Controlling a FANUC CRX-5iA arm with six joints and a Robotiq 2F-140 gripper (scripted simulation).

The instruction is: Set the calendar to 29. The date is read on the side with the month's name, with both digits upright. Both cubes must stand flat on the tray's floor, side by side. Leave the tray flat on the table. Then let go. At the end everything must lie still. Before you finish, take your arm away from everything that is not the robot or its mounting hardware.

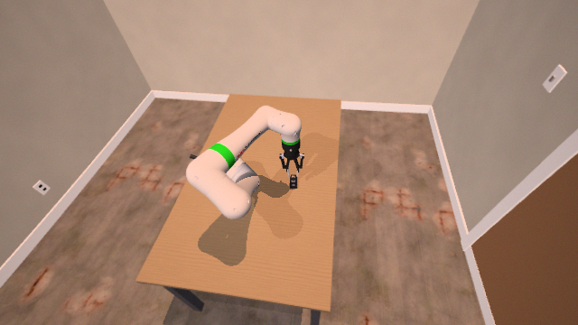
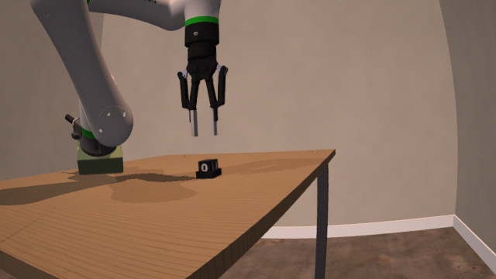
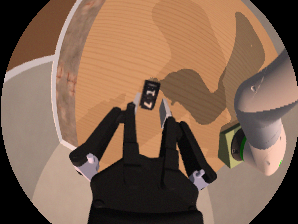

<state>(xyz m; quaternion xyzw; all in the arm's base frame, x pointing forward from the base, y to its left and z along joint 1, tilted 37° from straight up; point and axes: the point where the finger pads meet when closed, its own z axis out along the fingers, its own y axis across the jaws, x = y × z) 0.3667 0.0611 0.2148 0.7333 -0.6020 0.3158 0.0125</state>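
The black calendar tray lies 20 mm to the left of my hand and 120 mm below it.
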